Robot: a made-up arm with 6 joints. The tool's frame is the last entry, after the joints. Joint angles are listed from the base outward.
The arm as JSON. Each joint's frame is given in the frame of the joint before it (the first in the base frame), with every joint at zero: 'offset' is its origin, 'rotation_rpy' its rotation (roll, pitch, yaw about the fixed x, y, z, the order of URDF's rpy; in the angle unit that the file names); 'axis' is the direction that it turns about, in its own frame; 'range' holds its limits. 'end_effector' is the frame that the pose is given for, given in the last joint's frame.
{
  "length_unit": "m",
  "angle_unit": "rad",
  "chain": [
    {
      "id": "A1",
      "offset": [
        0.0,
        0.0,
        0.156
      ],
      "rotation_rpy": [
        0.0,
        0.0,
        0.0
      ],
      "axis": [
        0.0,
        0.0,
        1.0
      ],
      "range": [
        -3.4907,
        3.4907
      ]
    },
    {
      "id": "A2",
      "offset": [
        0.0,
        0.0,
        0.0
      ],
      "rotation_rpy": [
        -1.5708,
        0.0,
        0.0
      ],
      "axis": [
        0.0,
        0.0,
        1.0
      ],
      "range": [
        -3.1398,
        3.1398
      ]
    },
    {
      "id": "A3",
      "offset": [
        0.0,
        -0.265,
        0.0
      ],
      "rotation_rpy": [
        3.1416,
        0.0,
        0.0
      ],
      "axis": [
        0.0,
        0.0,
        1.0
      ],
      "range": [
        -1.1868,
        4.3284
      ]
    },
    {
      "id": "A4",
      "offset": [
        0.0,
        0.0,
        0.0
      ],
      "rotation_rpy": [
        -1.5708,
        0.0,
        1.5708
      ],
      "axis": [
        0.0,
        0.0,
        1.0
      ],
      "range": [
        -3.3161,
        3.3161
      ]
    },
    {
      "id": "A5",
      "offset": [
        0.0,
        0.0,
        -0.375
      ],
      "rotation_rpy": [
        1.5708,
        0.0,
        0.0
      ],
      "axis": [
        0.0,
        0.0,
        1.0
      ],
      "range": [
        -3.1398,
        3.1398
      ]
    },
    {
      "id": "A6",
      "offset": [
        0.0,
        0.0,
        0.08
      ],
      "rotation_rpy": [
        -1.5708,
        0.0,
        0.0
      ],
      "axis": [
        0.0,
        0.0,
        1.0
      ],
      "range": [
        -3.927,
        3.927
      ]
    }
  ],
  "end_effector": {
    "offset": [
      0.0,
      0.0,
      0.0
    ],
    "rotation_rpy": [
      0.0,
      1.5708,
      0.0
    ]
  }
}
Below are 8 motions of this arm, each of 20 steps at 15 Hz.
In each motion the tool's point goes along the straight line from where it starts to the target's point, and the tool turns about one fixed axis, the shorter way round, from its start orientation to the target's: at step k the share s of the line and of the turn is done. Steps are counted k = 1, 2, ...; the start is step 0. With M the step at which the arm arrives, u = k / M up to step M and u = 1 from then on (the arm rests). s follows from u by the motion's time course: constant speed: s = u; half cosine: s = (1 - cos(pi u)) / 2; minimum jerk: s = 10 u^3 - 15 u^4 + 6 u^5.
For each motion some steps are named. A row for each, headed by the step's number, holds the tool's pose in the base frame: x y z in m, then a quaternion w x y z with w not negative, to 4 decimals.
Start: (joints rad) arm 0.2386 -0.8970 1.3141 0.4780 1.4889 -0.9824
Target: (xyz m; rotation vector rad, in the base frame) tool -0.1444 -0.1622 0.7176 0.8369 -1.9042 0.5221
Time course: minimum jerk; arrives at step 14
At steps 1, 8, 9, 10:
1: -0.4299 -0.1778 0.6005 0.1722 0.2148 0.8960 -0.3485
8: -0.2498 -0.1680 0.6744 0.2568 0.1460 -0.9096 0.2923
9: -0.2150 -0.1661 0.6886 0.3344 0.2139 -0.8774 0.2696
10: -0.1858 -0.1645 0.7006 0.3962 0.2688 -0.8422 0.2481

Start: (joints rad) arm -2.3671 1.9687 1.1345 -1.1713 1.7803 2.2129
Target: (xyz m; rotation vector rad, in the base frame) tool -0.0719 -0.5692 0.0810 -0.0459 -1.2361 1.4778
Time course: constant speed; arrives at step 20
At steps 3, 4, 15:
3: -0.2976 -0.3290 -0.2207 0.3948 -0.0526 -0.6515 0.6457
4: -0.2843 -0.3431 -0.2030 0.4057 -0.0507 -0.6450 0.6456
15: -0.1383 -0.4986 -0.0077 0.5214 -0.0295 -0.5664 0.6376

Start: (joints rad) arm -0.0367 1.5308 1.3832 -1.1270 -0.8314 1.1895
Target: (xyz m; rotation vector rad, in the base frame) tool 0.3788 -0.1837 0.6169 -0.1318 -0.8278 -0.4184
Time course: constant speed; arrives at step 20
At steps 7, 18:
7: 0.5378 -0.1015 0.2419 0.9853 -0.0228 0.0040 0.1694
18: 0.4033 -0.1711 0.5592 0.9264 -0.0583 -0.3421 -0.1458

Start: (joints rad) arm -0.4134 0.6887 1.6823 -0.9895 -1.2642 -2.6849
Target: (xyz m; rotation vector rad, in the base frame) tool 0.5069 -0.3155 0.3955 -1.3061 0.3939 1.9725
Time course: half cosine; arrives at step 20
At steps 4, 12, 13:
4: 0.3878 -0.2224 0.6152 0.0464 -0.9689 -0.2187 0.1065
12: 0.4614 -0.2799 0.4794 0.2694 -0.7745 0.0086 0.5723
13: 0.4710 -0.2874 0.4618 0.2927 -0.7263 0.0397 0.6207

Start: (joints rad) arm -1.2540 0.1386 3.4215 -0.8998 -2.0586 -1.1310
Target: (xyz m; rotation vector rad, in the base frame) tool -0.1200 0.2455 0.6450 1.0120 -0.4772 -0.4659
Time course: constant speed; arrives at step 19
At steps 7, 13, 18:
7: -0.1416 0.2868 0.5077 0.9368 0.0944 -0.2909 -0.1699
13: -0.1308 0.2661 0.5764 0.8981 0.2911 -0.2631 -0.1986
18: -0.1218 0.2489 0.6336 0.8371 0.4460 -0.2314 -0.2162

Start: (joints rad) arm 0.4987 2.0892 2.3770 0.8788 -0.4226 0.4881
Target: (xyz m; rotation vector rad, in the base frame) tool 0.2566 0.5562 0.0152 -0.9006 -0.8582 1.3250
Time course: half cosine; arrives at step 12
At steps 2, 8, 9, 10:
2: 0.5089 0.2508 0.1785 0.7866 -0.6030 -0.0810 0.1053
8: 0.3242 0.4744 0.0590 0.6884 -0.4670 -0.3043 0.4642
9: 0.2962 0.5083 0.0408 0.6601 -0.4369 -0.3337 0.5119
10: 0.2747 0.5343 0.0269 0.6363 -0.4124 -0.3551 0.5468

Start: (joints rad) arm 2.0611 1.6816 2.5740 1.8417 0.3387 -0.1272
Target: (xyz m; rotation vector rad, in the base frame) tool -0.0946 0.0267 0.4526 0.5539 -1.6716 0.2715
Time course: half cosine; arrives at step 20
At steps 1, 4, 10, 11, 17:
1: -0.2247 0.3748 0.4669 0.4473 -0.0641 -0.8149 0.3630
4: -0.2130 0.3435 0.4657 0.4678 -0.0362 -0.8137 0.3432
10: -0.1600 0.2018 0.4598 0.5509 0.0901 -0.7919 0.2475
11: -0.1498 0.1744 0.4587 0.5650 0.1143 -0.7847 0.2280
17: -0.1017 0.0458 0.4534 0.6217 0.2257 -0.7382 0.1330

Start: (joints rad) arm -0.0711 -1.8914 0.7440 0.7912 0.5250 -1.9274
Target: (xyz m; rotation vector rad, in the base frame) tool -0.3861 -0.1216 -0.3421 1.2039 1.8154 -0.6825
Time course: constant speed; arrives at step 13
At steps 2, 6, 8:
2: -0.5751 -0.0297 0.1204 0.0785 -0.2064 -0.8161 0.5341
6: -0.5064 -0.0631 -0.0478 0.1088 0.3221 0.8206 -0.4593
8: -0.4720 -0.0798 -0.1319 0.2008 0.3738 0.8062 -0.4123

